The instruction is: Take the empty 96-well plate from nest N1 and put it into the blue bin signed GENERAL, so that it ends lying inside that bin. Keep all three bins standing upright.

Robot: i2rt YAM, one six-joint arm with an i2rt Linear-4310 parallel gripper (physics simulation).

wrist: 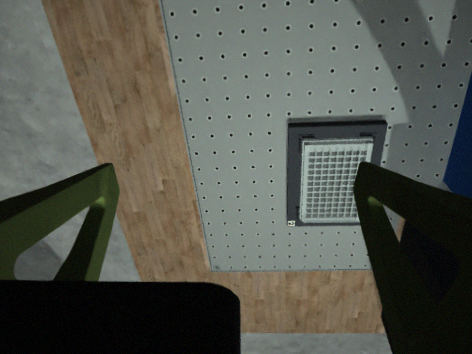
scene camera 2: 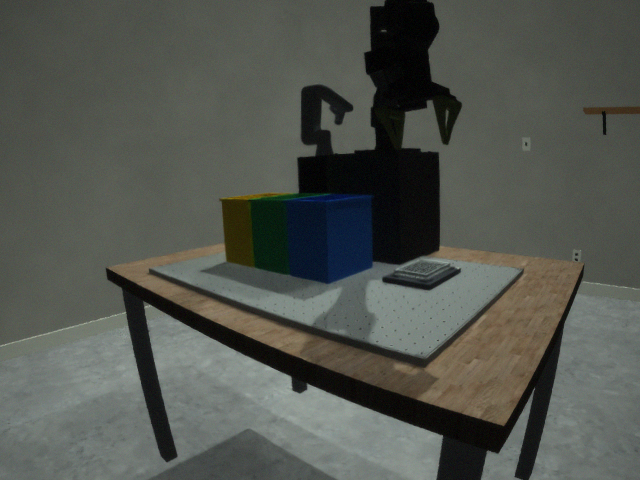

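Seen in the pictures: gripper, fingertip midpoint: (wrist: 236, 176) (scene camera 2: 421, 147); arm's base, origin of the base link: (scene camera 2: 386, 152).
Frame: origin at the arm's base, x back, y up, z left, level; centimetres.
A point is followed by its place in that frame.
Note:
The clear 96-well plate (scene camera 2: 424, 267) @[x -21.0, y -26.4, z 24.8 cm] (wrist: 330, 182) @[x -20.3, y -27.2, z 24.5 cm] sits in a dark nest (scene camera 2: 409, 282) @[x -28.2, y -28.0, z 25.4 cm] (wrist: 294, 170) @[x -21.7, y -27.8, z 29.3 cm] on the perforated board. The right finger covers part of the plate's right side in the wrist view. My gripper (scene camera 2: 421, 145) @[x -38.4, y -0.7, z 34.5 cm] (wrist: 236, 176) @[x -38.4, y -0.7, z 34.5 cm] is wide open and empty, high above the board. In the wrist view the plate shows below and right of the midpoint between the fingertips. The blue bin (scene camera 2: 348, 240) @[x -29.1, y -20.6, z 9.3 cm] (wrist: 462, 165) @[x -23.8, y -25.8, z 9.0 cm] stands upright beside the nest; its sign does not show, and its inside is hidden.
The green bin (scene camera 2: 270, 237) @[x -37.6, y -20.3, z -8.4 cm] and the yellow bin (scene camera 2: 238, 232) @[x -38.4, y -20.1, z -21.4 cm] stand upright in a row against the blue bin. A tall black block (scene camera 2: 419, 206) @[x -0.4, y -15.3, z 11.0 cm] stands behind them, near the nest. The grey perforated board (scene camera 2: 403, 320) @[x -44.9, y -28.9, z 35.0 cm] (wrist: 240, 105) @[x -30.5, y -29.0, z 36.3 cm] lies on the wooden table (scene camera 2: 537, 330) @[x -34.0, y -30.3, z 55.5 cm] (wrist: 135, 125) @[x -27.4, y -30.3, z 50.8 cm].

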